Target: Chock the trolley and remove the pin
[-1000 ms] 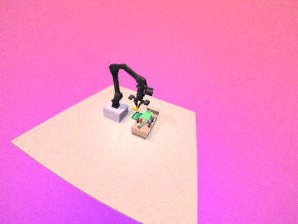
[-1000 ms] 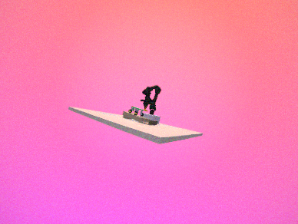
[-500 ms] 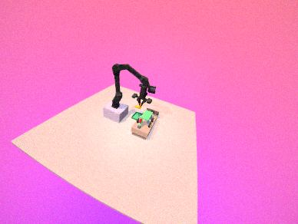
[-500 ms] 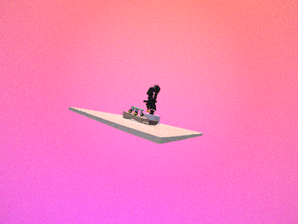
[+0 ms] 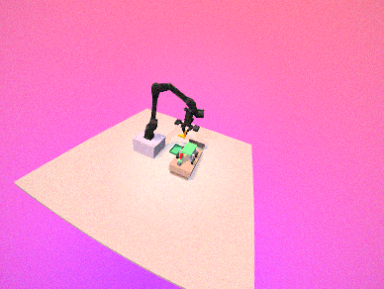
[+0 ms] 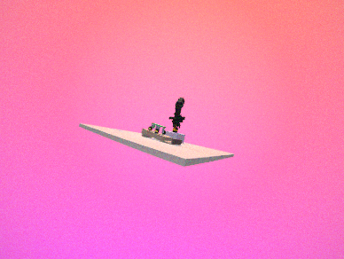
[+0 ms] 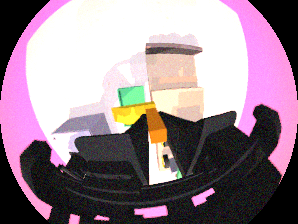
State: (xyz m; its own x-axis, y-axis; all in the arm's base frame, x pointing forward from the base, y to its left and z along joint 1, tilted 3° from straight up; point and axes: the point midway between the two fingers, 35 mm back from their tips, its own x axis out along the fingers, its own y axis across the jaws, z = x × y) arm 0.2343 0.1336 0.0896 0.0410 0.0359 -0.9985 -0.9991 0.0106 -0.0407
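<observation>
Now: the yellow chock 2 cm behind my gripper tip and 1 cm below it. The rest, counted from my gripper tip: trolley 15 cm to the right, 9 cm ahead, 4 cm below; red-headed stop pin 25 cm to the right, 6 cm ahead, 3 cm below.
</observation>
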